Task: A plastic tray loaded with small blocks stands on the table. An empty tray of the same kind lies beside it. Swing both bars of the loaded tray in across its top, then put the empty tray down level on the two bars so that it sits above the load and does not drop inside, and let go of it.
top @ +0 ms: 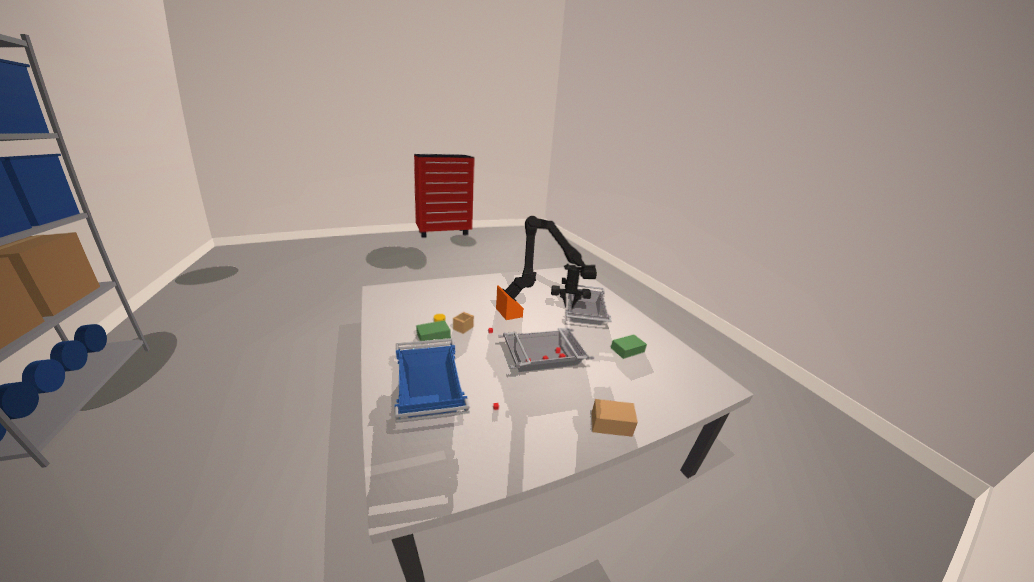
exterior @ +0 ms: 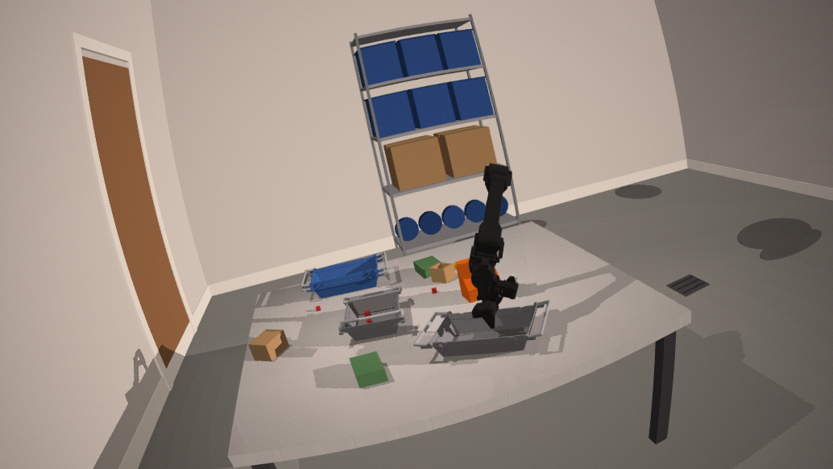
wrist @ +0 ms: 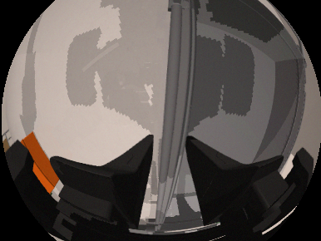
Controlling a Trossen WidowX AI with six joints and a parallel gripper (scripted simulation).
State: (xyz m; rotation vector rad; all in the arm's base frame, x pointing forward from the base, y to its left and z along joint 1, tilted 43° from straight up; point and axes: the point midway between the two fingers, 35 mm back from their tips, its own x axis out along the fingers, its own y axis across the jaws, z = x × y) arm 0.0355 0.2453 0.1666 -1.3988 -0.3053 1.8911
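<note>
Now: the grey plastic tray 40 mm ahead of my gripper tip, 70 mm to the left of it and 30 mm above it. The rest, counted from my gripper tip: red cube (540 mm ahead, 510 mm to the right).
</note>
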